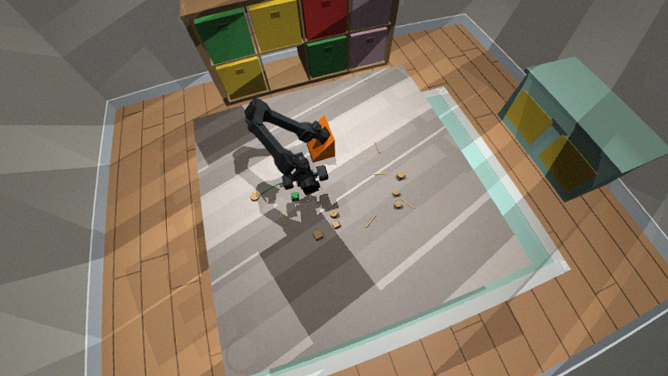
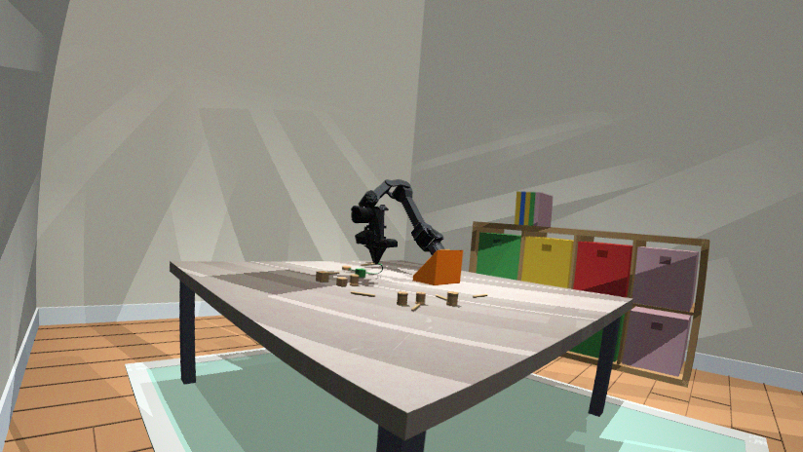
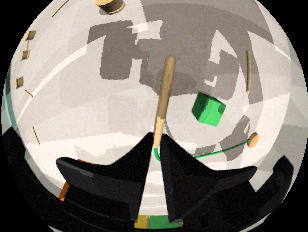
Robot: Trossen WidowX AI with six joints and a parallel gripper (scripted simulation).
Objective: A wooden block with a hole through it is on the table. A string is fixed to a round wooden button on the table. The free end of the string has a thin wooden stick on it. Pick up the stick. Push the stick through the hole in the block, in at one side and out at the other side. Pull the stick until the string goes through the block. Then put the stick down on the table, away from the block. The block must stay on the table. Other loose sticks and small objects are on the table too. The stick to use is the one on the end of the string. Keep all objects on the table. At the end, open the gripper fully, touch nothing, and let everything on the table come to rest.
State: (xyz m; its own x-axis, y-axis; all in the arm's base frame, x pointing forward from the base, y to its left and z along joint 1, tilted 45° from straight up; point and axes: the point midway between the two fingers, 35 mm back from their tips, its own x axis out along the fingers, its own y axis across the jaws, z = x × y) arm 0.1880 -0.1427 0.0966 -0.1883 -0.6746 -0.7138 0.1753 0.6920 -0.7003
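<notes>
The thin wooden stick lies 10 mm ahead of my gripper tip. Round my gripper tip: loose stick (60 mm ahead, 160 mm to the right, 60 mm below); green block (10 mm ahead, 70 mm to the right, 40 mm below); short cylinder (160 mm ahead, 50 mm to the left, 40 mm below).
</notes>
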